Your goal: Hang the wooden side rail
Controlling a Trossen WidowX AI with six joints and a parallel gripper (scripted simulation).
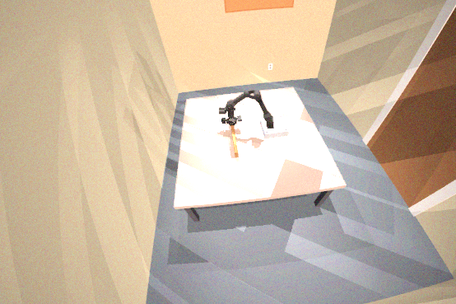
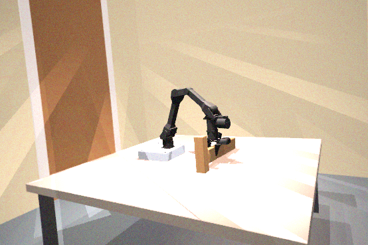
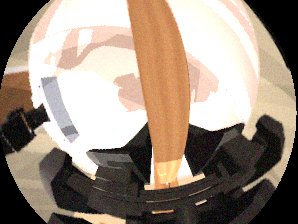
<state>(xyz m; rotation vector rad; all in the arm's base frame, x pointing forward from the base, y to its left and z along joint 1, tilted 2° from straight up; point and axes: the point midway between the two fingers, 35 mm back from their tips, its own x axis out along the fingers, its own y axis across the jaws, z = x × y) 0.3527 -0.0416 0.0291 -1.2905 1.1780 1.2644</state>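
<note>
Now: gripper tip 15 cm to the left of the wooden headboard post, 4 cm below it and 1 cm short of it.
</note>
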